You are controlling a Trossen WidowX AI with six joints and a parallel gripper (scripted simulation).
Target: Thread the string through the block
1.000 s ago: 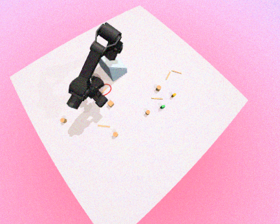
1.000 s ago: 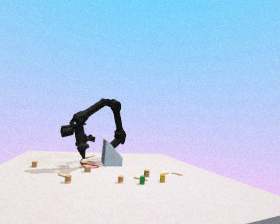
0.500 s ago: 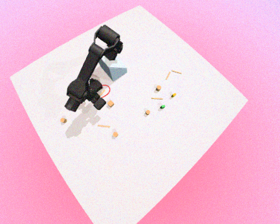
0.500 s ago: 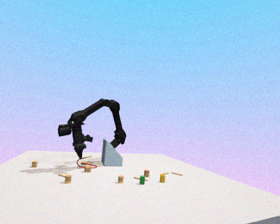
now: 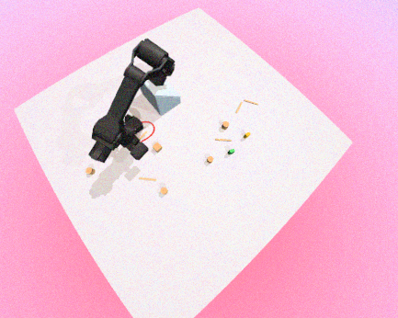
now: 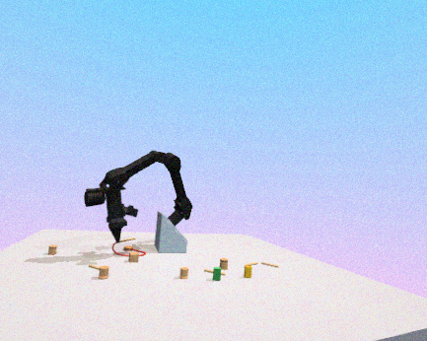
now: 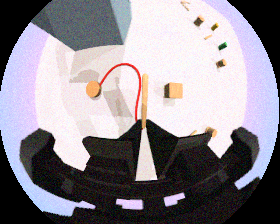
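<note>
The wooden block is 7 cm ahead of my gripper tip, 5 cm to the left of it and 4 cm below it. The rest, counted from my gripper tip: green piece 33 cm ahead, 26 cm to the left, 4 cm below; thin wooden stick 1 cm to the left; round wooden button 12 cm behind, 6 cm to the left, 5 cm below.
</note>
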